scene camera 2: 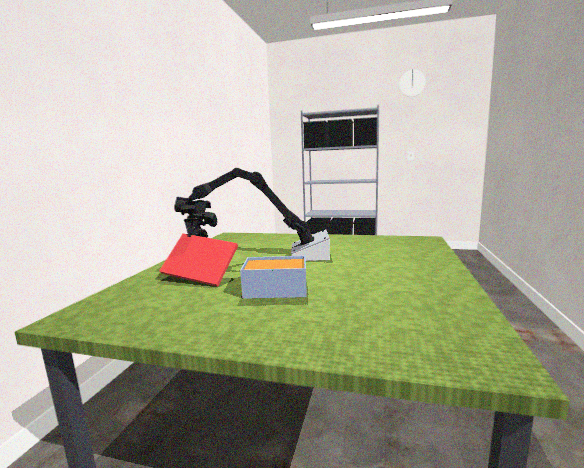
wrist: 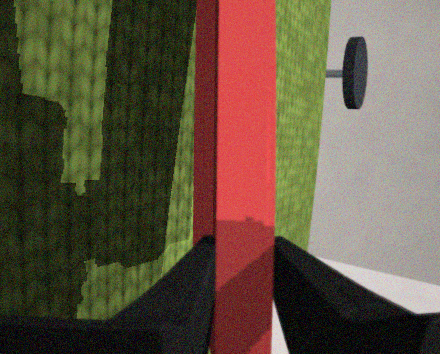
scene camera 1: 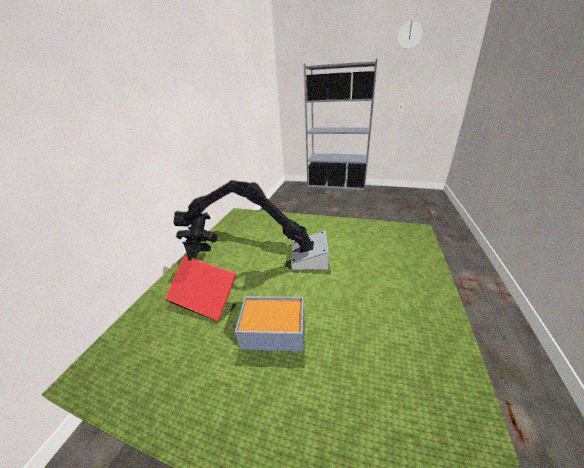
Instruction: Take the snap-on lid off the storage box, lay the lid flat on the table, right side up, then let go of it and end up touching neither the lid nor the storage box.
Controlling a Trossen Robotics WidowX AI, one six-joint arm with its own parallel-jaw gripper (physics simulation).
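Note:
The red lid (scene camera 1: 201, 289) (scene camera 2: 200, 260) (wrist: 245, 125) is off the box and steeply tilted, its smooth outer face towards the scene cameras. Its far edge is raised. Its near edge is low, at or very close to the table; exact contact is hard to tell. My gripper (scene camera 1: 190, 256) (wrist: 241, 248) is shut on the lid's raised far edge, one finger on each side; in scene camera 2 the fingertips are hidden behind the lid. The blue-grey storage box (scene camera 1: 270, 341) (scene camera 2: 274, 284) stands upright and open, right of the lid and apart from it, with an orange interior.
The green table top (scene camera 1: 350, 390) (scene camera 2: 375, 330) lies under everything. The arm's grey base (scene camera 1: 317, 261) (scene camera 2: 318, 251) stands behind the box. A wall is close to the left. A metal shelf unit (scene camera 1: 339, 131) (scene camera 2: 341, 181) stands at the far wall. A dark disc (wrist: 355, 72) on a rod shows in the wrist view.

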